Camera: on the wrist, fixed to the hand. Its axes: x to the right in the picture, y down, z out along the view.
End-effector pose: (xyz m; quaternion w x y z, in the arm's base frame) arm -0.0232 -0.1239 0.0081 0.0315 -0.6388 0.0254 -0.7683
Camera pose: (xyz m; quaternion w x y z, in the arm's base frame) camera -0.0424 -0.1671 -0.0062 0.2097 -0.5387 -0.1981 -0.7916
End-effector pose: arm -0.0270 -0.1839 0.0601 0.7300 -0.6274 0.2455 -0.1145
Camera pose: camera -0.0500 -0.1909 0.0169 0.8577 -0.3791 0.2570 -0.2336
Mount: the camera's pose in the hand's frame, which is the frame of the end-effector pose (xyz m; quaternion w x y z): -0.0070 0.0439 -0.0215 0.9539 0.2893 0.0802 -0.0041
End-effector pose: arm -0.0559 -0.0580 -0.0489 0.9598 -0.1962 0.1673 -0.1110
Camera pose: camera -0.0637 -0.0239 -0.0838 0.9584 0.0987 0.2036 -0.1739
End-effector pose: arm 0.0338 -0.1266 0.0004 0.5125 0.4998 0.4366 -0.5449
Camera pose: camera 0.0794 -0.1086 0.0064 0.3070 0.6669 0.3020 -0.6081
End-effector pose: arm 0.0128 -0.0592 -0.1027 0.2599 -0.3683 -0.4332 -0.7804
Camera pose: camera 0.0413 -0.0987 -0.0946 0.3860 -0.2118 -0.6197 -0.6497
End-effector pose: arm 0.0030 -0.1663 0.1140 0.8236 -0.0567 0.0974 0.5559
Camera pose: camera -0.0423 -0.1605 0.0953 0.7965 0.1392 0.3195 0.4941
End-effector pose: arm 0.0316 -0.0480 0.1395 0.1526 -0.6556 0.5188 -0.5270
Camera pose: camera -0.0088 -0.0529 0.1115 0.2915 -0.5411 0.3520 -0.7060
